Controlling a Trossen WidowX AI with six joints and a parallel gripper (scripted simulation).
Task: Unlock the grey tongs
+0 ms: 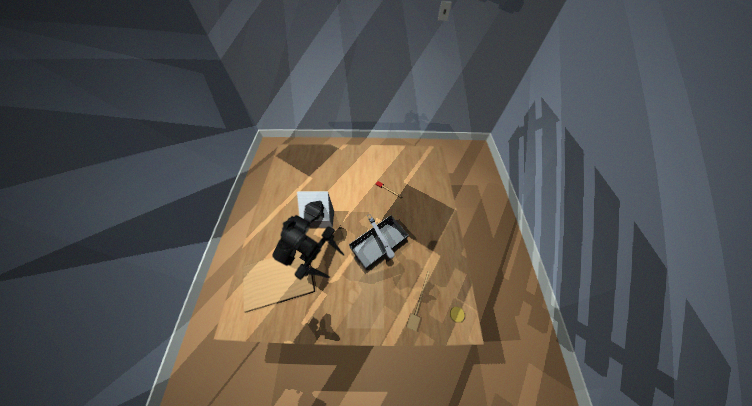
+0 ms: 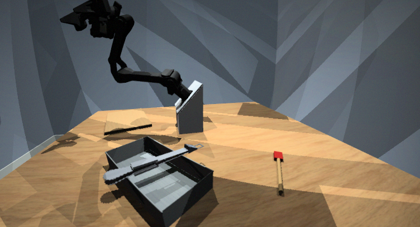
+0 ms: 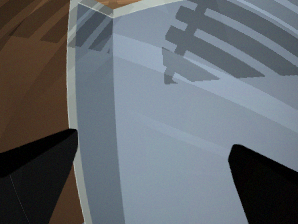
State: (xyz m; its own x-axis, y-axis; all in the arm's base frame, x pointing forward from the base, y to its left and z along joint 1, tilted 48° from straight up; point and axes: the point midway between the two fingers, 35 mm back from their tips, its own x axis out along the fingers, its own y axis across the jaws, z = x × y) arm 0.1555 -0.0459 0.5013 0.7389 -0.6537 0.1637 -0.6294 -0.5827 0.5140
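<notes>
The roasting tin is 180 mm ahead of my gripper tip, 230 mm to the left of it and 450 mm below it. The rest, counted from my gripper tip: wooden board 380 mm behind, 90 mm to the left, 470 mm below.
</notes>
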